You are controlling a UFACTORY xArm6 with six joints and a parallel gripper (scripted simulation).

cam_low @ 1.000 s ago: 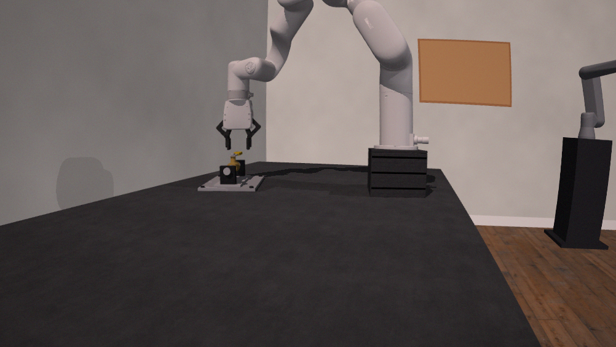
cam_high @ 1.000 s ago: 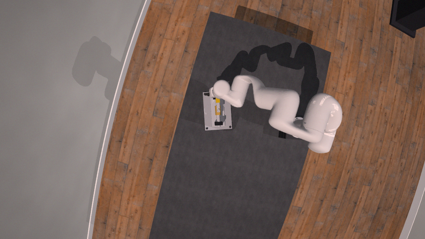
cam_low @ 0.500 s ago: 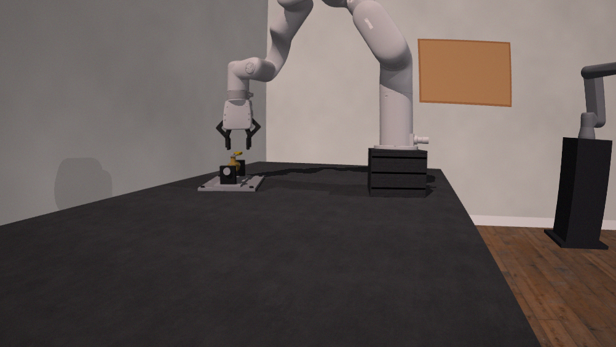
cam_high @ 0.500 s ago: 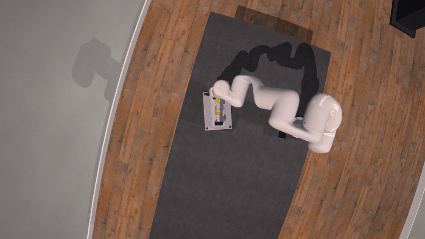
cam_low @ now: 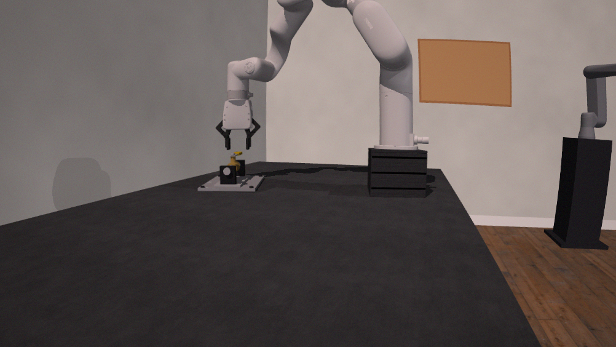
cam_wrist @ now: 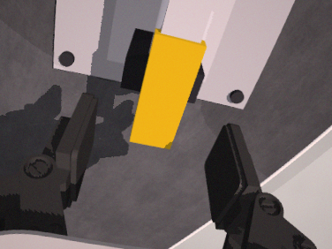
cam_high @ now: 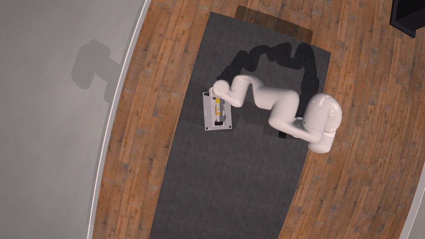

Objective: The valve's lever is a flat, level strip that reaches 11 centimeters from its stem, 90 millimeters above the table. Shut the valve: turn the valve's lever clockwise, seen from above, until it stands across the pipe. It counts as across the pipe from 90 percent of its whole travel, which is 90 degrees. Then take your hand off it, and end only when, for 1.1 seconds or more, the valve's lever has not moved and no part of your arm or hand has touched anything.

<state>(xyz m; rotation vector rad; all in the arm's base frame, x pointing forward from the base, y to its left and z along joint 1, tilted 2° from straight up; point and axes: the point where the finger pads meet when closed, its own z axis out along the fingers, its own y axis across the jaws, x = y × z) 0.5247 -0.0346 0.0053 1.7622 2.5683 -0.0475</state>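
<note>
Right now my hand is 20 mm past the lever, 50 mm to the right of it and 30 mm above it.
</note>
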